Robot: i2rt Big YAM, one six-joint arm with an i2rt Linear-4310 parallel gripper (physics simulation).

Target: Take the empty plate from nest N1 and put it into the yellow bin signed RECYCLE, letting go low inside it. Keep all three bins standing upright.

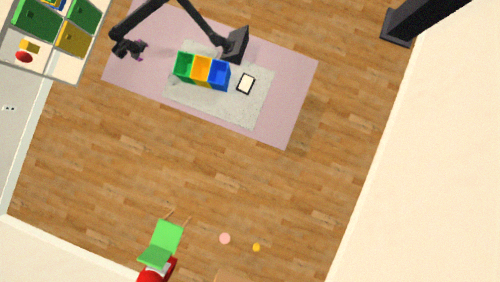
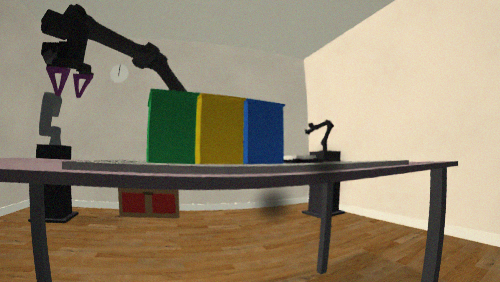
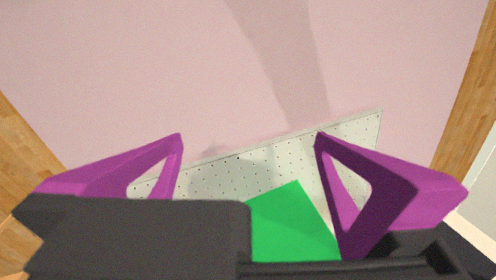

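Where they show: gripper, between the fingertips: (image 1: 145,53) (image 2: 68,97) (image 3: 248,139); arm's base, origin of its link: (image 1: 229,47).
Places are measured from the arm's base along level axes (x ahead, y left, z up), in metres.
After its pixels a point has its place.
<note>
My gripper (image 1: 144,52) @(x 0.291, y -0.567, z 0.103 m) (image 2: 69,95) @(x 0.291, y -0.567, z 0.103 m) (image 3: 248,139) @(x 0.291, y -0.567, z 0.103 m) is open and empty, with purple fingers. It hangs above the table, to the left of the green bin and higher than the bin rims. The yellow bin (image 1: 202,67) @(x 0.208, y -0.183, z -0.053 m) (image 2: 220,129) @(x 0.358, y -0.123, z 0.019 m) stands upright between the green bin (image 1: 184,65) @(x 0.250, y -0.316, z -0.017 m) (image 2: 172,127) @(x 0.368, y -0.250, z 0.017 m) (image 3: 295,225) @(x 0.251, y -0.319, z 0.028 m) and the blue bin (image 1: 219,75) @(x 0.223, y -0.028, z -0.067 m) (image 2: 263,132) @(x 0.348, y 0.005, z 0.019 m), both upright. A white rectangular plate (image 1: 245,83) @(x 0.227, y 0.209, z -0.047 m) lies in a black frame right of the blue bin. The sign RECYCLE and the label N1 cannot be read.
The bins and plate are on a grey perforated board (image 1: 250,115) @(x 0.468, y 0.333, z -0.069 m) (image 2: 375,164) @(x 0.582, y 0.211, z -0.076 m) (image 3: 350,132) @(x 0.074, y -0.398, z -0.070 m) on the pink table top (image 1: 295,100) @(x 0.219, y 0.662, z -0.082 m) (image 3: 150,75) @(x 0.389, y -0.610, z -0.083 m). The arm's dark base (image 1: 238,46) @(x 0.016, y 0.087, z 0.084 m) stands behind the blue bin, near the board's back edge.
</note>
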